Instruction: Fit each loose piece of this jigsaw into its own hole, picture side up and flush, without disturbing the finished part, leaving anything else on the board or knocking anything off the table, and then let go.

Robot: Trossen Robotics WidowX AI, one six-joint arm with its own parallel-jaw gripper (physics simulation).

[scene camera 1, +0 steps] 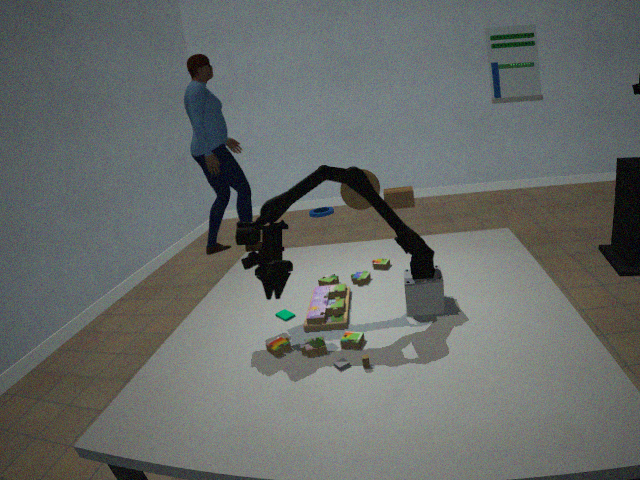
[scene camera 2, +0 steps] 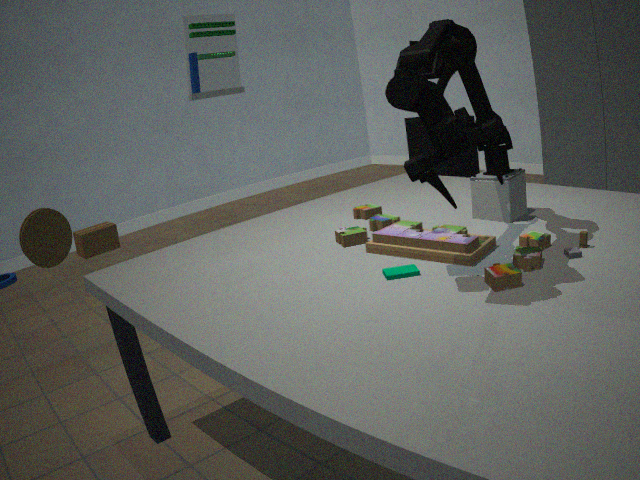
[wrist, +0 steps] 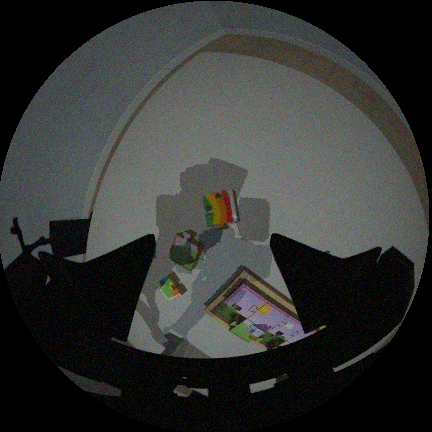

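Observation:
My gripper (scene camera 1: 272,297) (scene camera 2: 478,195) (wrist: 213,239) is open and empty, high above the table. In the wrist view, a rainbow piece (scene camera 1: 278,344) (scene camera 2: 503,277) (wrist: 218,208) lies just beyond the gap between the fingertips. A green-and-pink piece (scene camera 1: 314,347) (scene camera 2: 527,258) (wrist: 186,250) and a green-and-orange piece (scene camera 1: 352,339) (scene camera 2: 534,239) (wrist: 171,286) lie beside it. Three more pieces, green (scene camera 1: 328,280) (scene camera 2: 351,236), blue-green (scene camera 1: 360,277) (scene camera 2: 383,222) and orange-green (scene camera 1: 381,263) (scene camera 2: 367,211), lie past the board's other end. The framed board (scene camera 1: 326,327) (scene camera 2: 418,253) holds the finished part; a finger partly hides it in the wrist view.
A green tile (scene camera 1: 284,314) (scene camera 2: 401,271) lies beside the board. A grey tile (scene camera 1: 341,364) (scene camera 2: 572,252) and a small brown block (scene camera 1: 366,361) (scene camera 2: 583,238) are near the loose pieces. The arm's grey base (scene camera 1: 423,297) (scene camera 2: 497,198) stands on the table. A person (scene camera 1: 206,118) stands beyond the table.

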